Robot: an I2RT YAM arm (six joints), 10 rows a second.
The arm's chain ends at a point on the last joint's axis. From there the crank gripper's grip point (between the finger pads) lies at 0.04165 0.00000 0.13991 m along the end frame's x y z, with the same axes.
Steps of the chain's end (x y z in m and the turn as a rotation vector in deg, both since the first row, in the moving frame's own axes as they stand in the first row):
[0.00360, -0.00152, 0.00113, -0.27, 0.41, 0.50]
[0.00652, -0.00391, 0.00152, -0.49, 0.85, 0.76]
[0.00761, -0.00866, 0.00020, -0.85, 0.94, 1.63]
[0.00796, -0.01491, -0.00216, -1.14, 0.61, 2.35]
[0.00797, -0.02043, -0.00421, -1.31, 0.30, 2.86]
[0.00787, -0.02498, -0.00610, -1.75, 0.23, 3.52]
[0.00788, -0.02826, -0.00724, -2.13, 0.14, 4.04]
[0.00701, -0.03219, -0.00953, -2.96, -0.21, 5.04]
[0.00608, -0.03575, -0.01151, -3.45, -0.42, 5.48]
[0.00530, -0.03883, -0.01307, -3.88, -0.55, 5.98]
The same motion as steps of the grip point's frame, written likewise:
[0.00460, -0.00049, 0.00083, -0.27, 0.41, 0.50]
[0.00858, -0.00215, 0.00088, -0.49, 0.85, 0.76]
[0.00985, -0.00537, -0.00053, -0.85, 0.94, 1.63]
[0.00935, -0.01039, -0.00266, -1.14, 0.61, 2.35]
[0.00857, -0.01514, -0.00449, -1.31, 0.30, 2.86]
[0.00822, -0.01814, -0.00637, -1.75, 0.23, 3.52]
[0.00793, -0.02012, -0.00749, -2.13, 0.14, 4.04]
[0.00602, -0.02134, -0.00966, -2.96, -0.21, 5.04]
[0.00446, -0.02341, -0.01158, -3.45, -0.42, 5.48]
[0.00324, -0.02510, -0.01315, -3.88, -0.55, 5.98]

